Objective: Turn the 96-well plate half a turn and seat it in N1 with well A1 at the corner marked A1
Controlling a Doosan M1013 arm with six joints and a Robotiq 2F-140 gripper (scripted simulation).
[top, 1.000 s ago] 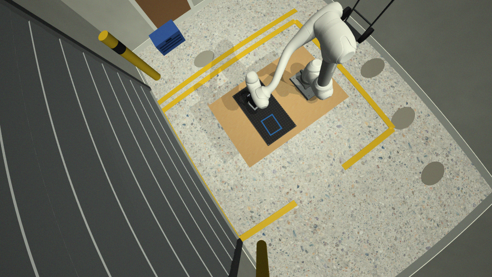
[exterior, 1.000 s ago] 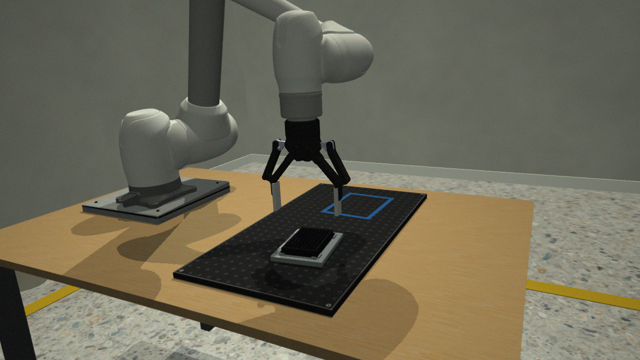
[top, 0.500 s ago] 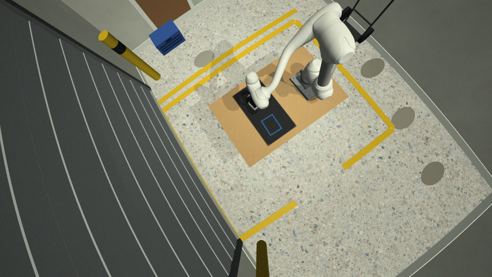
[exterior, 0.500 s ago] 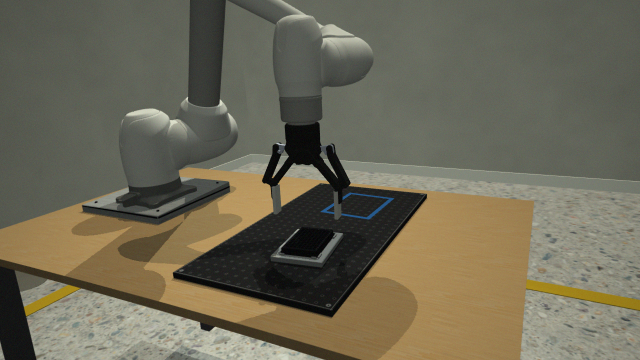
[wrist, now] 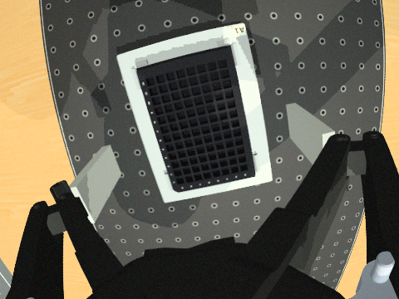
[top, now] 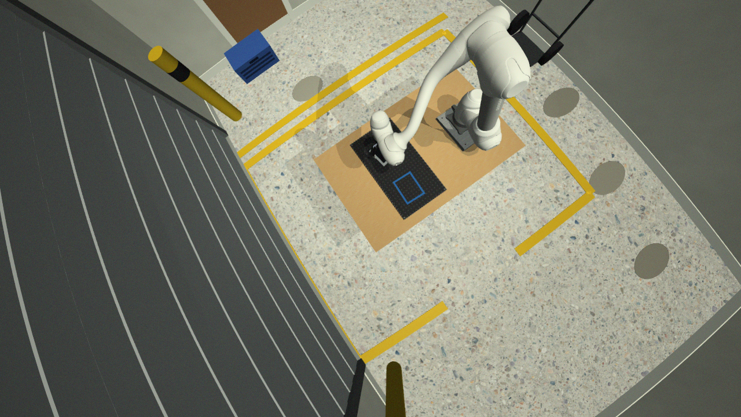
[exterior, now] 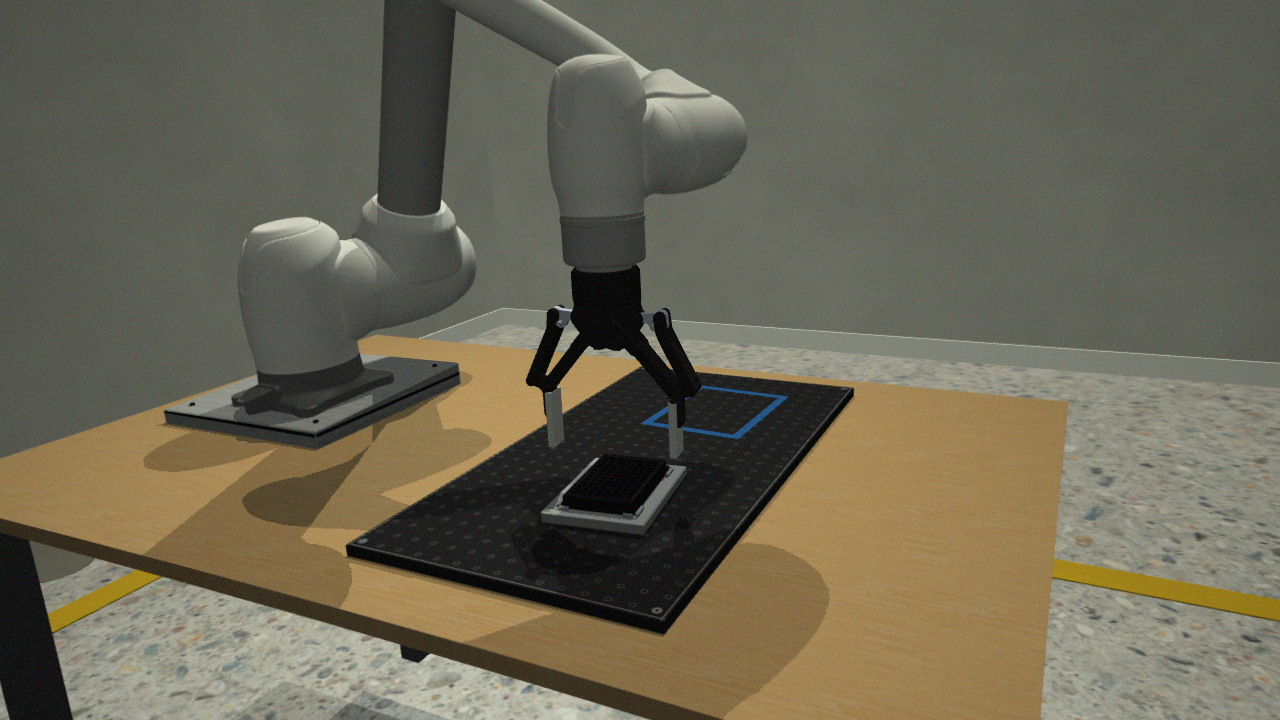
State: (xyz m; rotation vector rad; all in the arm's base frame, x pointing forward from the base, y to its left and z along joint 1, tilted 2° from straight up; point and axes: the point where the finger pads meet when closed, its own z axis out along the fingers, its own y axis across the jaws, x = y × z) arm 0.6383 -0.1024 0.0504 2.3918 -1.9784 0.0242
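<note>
The black 96-well plate is 5 cm below my hand. The rest, counted from my hand: A1 mark: 4 cm behind, 8 cm to the right, 6 cm below; then grey plate nest N1: 6 cm below.
</note>
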